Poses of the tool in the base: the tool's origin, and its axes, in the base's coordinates. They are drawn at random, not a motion.
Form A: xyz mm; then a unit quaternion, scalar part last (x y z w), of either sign.
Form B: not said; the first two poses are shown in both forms.
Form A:
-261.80 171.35 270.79 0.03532 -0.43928 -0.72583 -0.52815
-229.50 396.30 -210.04 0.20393 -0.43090 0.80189 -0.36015
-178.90 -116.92 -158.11 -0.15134 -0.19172 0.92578 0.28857
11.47 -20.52 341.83 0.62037 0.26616 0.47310 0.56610
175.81 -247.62 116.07 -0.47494 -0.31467 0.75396 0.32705
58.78 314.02 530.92 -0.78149 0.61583 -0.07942 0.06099
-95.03 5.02 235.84 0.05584 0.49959 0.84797 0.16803
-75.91 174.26 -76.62 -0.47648 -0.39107 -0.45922 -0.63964
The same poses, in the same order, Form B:
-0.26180 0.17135 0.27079 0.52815 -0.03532 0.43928 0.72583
-0.22950 0.39630 -0.21004 0.36015 -0.20393 0.43090 -0.80189
-0.17890 -0.11692 -0.15811 0.28857 -0.15134 -0.19172 0.92578
0.01147 -0.02052 0.34183 0.56610 0.62037 0.26616 0.47310
0.17581 -0.24762 0.11607 0.32705 -0.47494 -0.31467 0.75396
0.05878 0.31402 0.53092 0.06099 -0.78149 0.61583 -0.07942
-0.09503 0.00502 0.23584 0.16803 0.05584 0.49959 0.84797
-0.07591 0.17426 -0.07662 0.63964 0.47648 0.39107 0.45922

